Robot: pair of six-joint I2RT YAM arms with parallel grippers.
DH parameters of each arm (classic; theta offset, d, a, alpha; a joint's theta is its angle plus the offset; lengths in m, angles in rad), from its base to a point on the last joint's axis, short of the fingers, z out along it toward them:
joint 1: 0 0.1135 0.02 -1.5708
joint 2: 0 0 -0.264 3.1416
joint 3: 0.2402 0 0.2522 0
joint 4: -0.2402 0 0.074 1.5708
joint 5: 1.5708 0 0 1.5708
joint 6: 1.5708 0.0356 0 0
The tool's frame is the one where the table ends.
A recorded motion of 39 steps. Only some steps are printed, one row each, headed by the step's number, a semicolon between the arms.
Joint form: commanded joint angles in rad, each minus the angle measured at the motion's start. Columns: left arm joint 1, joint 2, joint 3, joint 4, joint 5, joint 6; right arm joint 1, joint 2, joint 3, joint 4, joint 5, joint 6.
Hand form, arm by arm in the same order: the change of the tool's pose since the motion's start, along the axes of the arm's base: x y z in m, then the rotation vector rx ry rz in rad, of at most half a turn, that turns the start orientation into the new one. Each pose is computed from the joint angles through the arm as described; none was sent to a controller.
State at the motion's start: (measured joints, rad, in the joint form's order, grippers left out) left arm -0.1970 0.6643 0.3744 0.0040 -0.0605 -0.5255; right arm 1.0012 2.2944 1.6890 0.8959 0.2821 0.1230
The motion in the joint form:
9: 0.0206 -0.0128 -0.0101 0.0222 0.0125 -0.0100; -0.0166 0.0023 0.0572 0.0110 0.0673 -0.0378
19: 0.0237 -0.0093 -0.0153 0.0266 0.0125 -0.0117; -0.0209 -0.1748 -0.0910 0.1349 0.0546 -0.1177
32: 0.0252 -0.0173 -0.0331 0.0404 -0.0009 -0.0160; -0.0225 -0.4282 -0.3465 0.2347 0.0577 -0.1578
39: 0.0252 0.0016 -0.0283 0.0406 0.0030 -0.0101; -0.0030 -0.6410 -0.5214 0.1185 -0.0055 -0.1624
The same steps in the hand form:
9: -0.0007 0.0032 0.0006 -0.0175 -0.0226 0.0113; 0.0104 -0.0045 0.0192 0.0384 -0.0402 -0.0918
19: -0.0003 0.0037 -0.0013 -0.0183 -0.0182 0.0148; -0.0115 -0.0406 0.0689 0.1077 -0.1688 -0.1148
32: -0.0015 0.0046 -0.0050 -0.0196 -0.0224 0.0304; -0.0480 -0.0964 0.1046 0.1629 -0.2394 -0.1397
39: 0.0008 0.0041 -0.0061 -0.0124 -0.0092 0.0251; -0.0823 -0.1303 0.1176 0.0835 -0.2267 -0.0602

